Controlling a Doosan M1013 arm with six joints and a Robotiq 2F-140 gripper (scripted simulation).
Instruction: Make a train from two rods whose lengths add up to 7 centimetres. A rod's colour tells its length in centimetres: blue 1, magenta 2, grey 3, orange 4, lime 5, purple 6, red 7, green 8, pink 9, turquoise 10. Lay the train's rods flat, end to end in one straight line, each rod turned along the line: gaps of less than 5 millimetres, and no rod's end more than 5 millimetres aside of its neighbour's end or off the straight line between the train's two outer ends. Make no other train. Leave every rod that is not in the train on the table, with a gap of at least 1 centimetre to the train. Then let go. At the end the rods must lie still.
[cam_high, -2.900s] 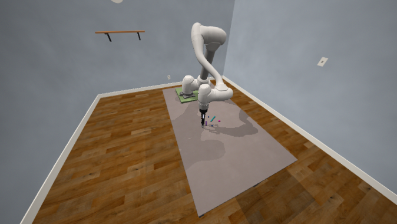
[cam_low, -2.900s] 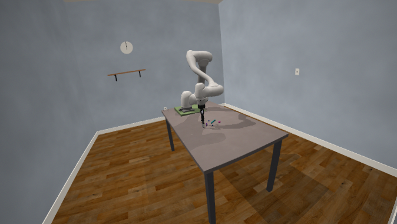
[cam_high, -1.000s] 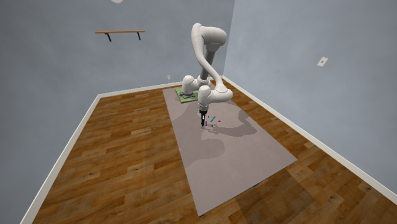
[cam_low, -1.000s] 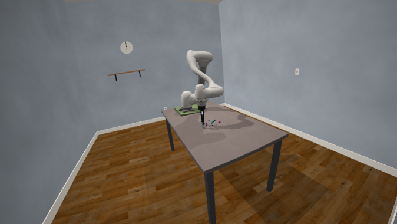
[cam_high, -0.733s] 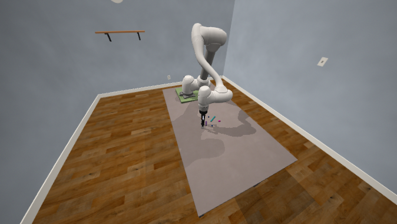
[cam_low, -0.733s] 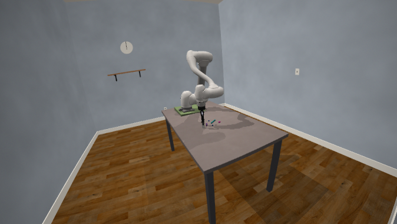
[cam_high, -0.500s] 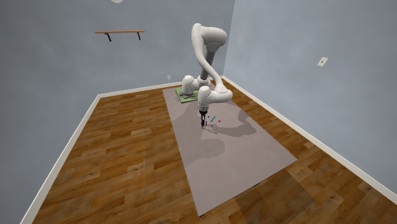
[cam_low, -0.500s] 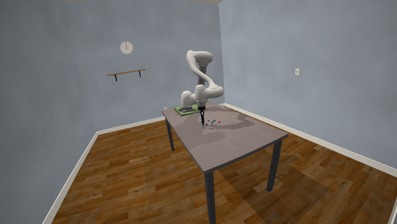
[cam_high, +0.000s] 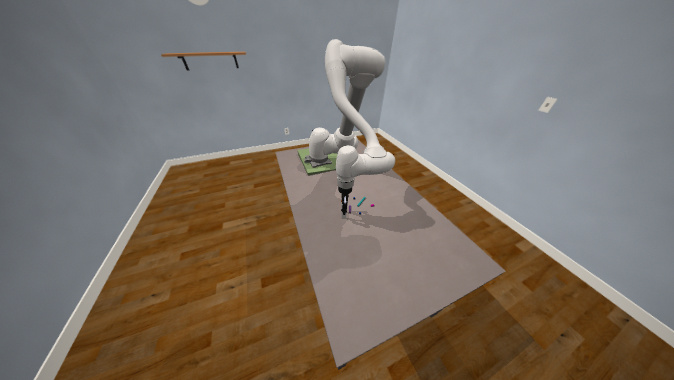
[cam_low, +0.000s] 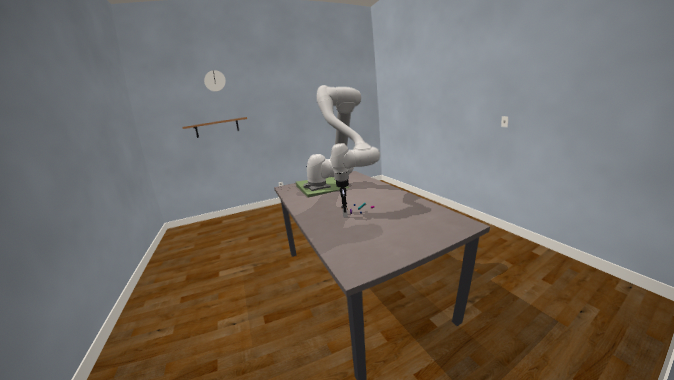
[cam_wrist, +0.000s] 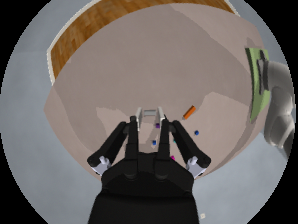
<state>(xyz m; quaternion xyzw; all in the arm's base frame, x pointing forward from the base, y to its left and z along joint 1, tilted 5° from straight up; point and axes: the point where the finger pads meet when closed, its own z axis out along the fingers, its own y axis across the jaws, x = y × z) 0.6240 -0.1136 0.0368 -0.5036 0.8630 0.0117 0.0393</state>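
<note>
My gripper is now 3 cm above the grey rod. Round my hand: orange rod (9 cm behind, 5 cm to the left, 3 cm below); purple rod (2 cm behind, 6 cm to the left, 3 cm below); blue rod (9 cm behind, 14 cm to the left, 3 cm below).
</note>
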